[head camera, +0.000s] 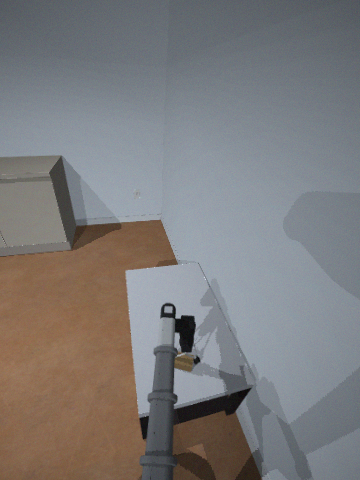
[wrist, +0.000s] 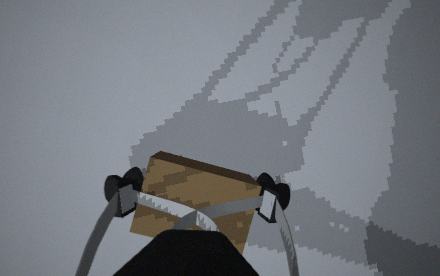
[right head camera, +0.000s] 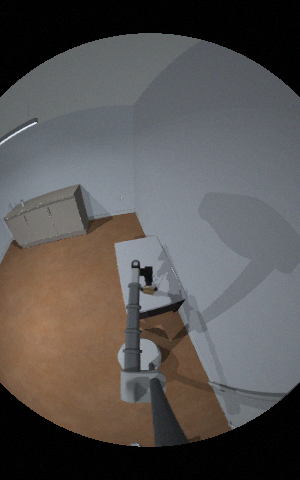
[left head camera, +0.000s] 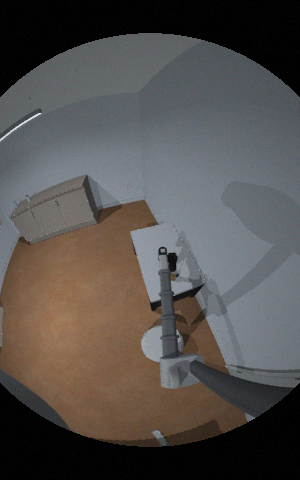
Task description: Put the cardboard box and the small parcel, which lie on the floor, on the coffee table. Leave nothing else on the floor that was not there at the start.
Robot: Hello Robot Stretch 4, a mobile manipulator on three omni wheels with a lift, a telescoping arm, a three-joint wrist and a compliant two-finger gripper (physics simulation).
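Where they show: gripper, fingertip midpoint: (head camera: 183, 362) (wrist: 200, 185) (right head camera: 148, 289); robot's base at its link origin: (right head camera: 140, 355) (left head camera: 161, 342).
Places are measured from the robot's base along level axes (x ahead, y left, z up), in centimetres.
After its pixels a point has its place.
My gripper (head camera: 188, 358) {x 62.2, y -9.2, z 42.6 cm} (right head camera: 149, 288) {x 62.2, y -9.2, z 42.6 cm} (wrist: 200, 185) {x 62.2, y -9.2, z 42.6 cm} is shut on a brown box (head camera: 183, 363) {x 59.3, y -8.7, z 47.2 cm} (left head camera: 173, 276) {x 59.4, y -11.8, z 47.3 cm} (wrist: 195, 185) {x 63.3, y -8.8, z 47.3 cm}, with one fingertip at each side of it. I cannot tell whether this is the cardboard box or the small parcel. The box is slightly turned in the wrist view and hangs over the near half of the coffee table (head camera: 150, 295) {x 104.0, y 12.2, z 42.3 cm} (left head camera: 148, 240) {x 108.3, y 9.9, z 42.3 cm} (right head camera: 129, 252) {x 109.3, y 11.7, z 42.3 cm} (wrist: 60, 75) {x 71.6, y 4.2, z 42.3 cm}, with its shadow on the white top close beyond it. The arm hides part of the table top in the head views. A second box or parcel does not show in these views.
A wall runs along the right side of the table. A beige sideboard (head camera: 27, 212) {x 187.1, y 140.7, z 50.0 cm} (left head camera: 65, 215) {x 181.0, y 162.4, z 38.9 cm} (right head camera: 55, 217) {x 181.8, y 159.2, z 51.6 cm} stands at the far left. A white round shape (left head camera: 151, 344) {x -0.4, y 10.2, z 18.7 cm} (right head camera: 151, 352) {x 4.6, y -11.2, z 18.7 cm} shows under my arm. A small white object (left head camera: 160, 438) shows at the bottom of the left head view.
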